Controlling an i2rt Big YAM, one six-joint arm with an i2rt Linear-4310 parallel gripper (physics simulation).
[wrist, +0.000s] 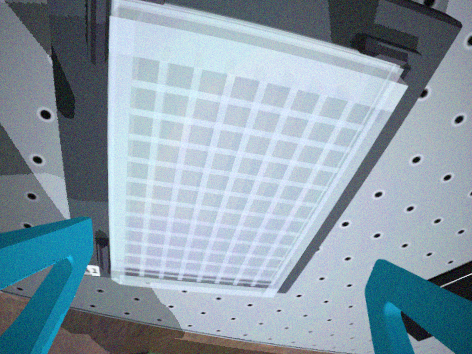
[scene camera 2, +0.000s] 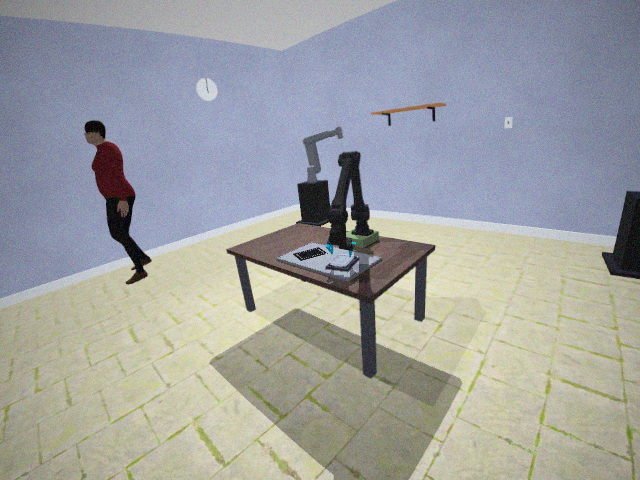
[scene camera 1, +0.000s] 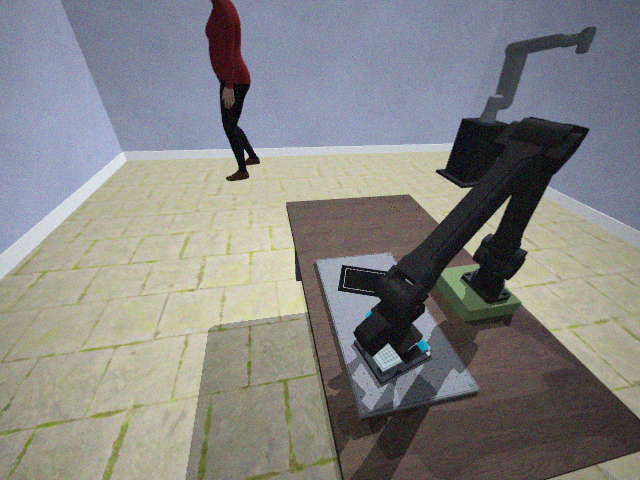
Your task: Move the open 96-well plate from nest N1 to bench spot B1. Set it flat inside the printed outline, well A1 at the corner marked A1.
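Frame: origin at the arm's base, x back, y right, z up, level; metres.
Seen in the pictures: gripper, between the fingertips: (wrist: 232, 256) (scene camera 2: 341, 255); arm's base, origin of its link: (scene camera 2: 362, 233) (scene camera 1: 484, 287).
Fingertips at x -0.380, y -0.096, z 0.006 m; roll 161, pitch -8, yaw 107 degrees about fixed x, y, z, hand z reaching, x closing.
Offsets run from my fingertips to a thing's middle. "spot": to the spot under its first point. Level surfaces: height alone.
The pale, clear 96-well plate @(dy -0.003, dx +0.002, dz -0.028 m) (scene camera 1: 386, 357) (scene camera 2: 342, 259) (wrist: 215, 165) sits in the dark nest N1 @(dy -0.004, dx +0.002, dz -0.038 m) (scene camera 1: 383, 379) (wrist: 80, 150) on the grey board. My gripper (scene camera 1: 395, 330) (scene camera 2: 341, 251) (wrist: 232, 256) is open, with blue fingers spread to either side of the plate in the wrist view. Nothing is between them. A small white label @(spot: dy -0.042, dx +0.086, dz -0.034 m) (wrist: 93, 270), partly hidden by the left finger, lies by the nest's corner. Bench spot B1 @(spot: dy +0.256, dx +0.020, dz -0.045 m) (scene camera 1: 359, 280) (scene camera 2: 310, 253) (wrist: 456, 280) is a black patch with a white outline. The arm hides its right end in scene camera 1; its A1 mark cannot be read.
The perforated grey board (scene camera 1: 341, 330) (scene camera 2: 292, 259) (wrist: 380, 215) lies on the brown table @(dz -0.060 m) (scene camera 1: 356, 222) (scene camera 2: 263, 242). The arm's green base block (scene camera 1: 473, 304) (scene camera 2: 367, 238) stands beside the board. A person in red (scene camera 1: 224, 46) (scene camera 2: 111, 170) and a second, grey arm (scene camera 1: 511, 77) (scene camera 2: 312, 155) are away from the table.
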